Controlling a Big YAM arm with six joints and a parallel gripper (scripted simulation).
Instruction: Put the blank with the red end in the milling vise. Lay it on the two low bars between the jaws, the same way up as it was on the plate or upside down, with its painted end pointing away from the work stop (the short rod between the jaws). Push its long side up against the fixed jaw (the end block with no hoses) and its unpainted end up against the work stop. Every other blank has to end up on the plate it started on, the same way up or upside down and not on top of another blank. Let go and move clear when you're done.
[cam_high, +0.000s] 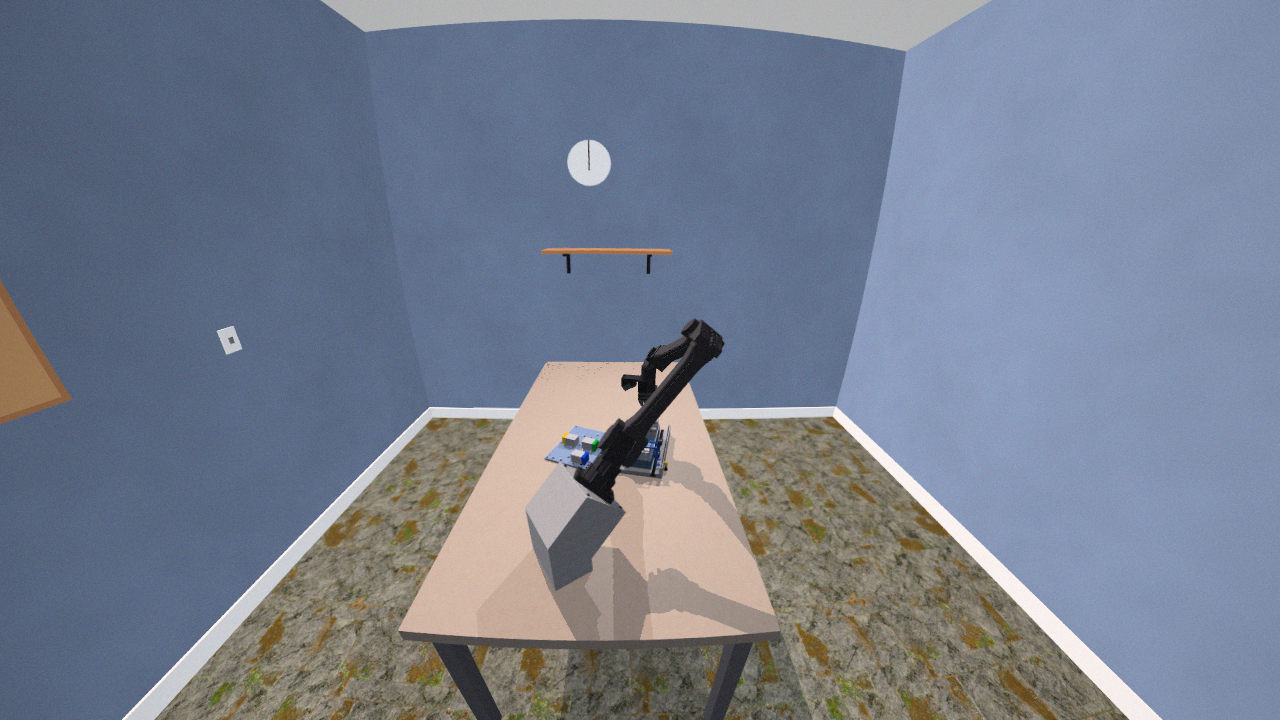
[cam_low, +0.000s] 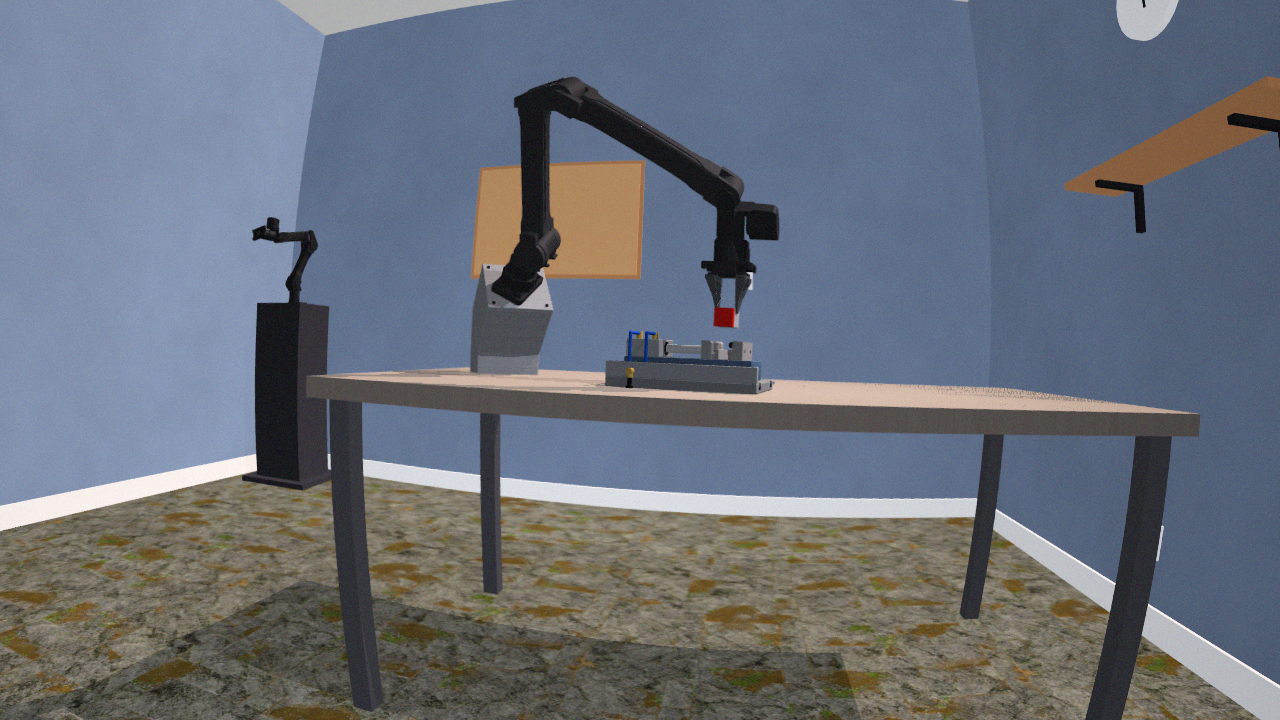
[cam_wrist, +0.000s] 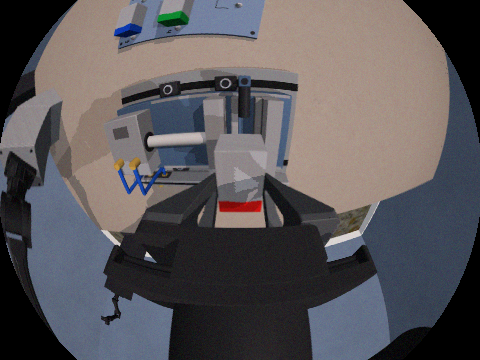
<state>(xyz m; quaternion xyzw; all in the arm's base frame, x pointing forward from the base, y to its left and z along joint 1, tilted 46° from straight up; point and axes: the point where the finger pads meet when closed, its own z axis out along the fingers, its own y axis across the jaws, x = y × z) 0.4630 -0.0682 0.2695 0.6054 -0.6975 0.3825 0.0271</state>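
Now: hand 70 mm above the work stop, 50 mm to the right of it and 20 mm short of it. The rest, counted from my hand: green-ended blank 240 mm to the left, 140 mm below, 30 mm behind; then blue plate 280 mm to the left, 160 mm below, 10 mm behind; then vise 120 mm below, 60 mm behind, 30 mm to the left.
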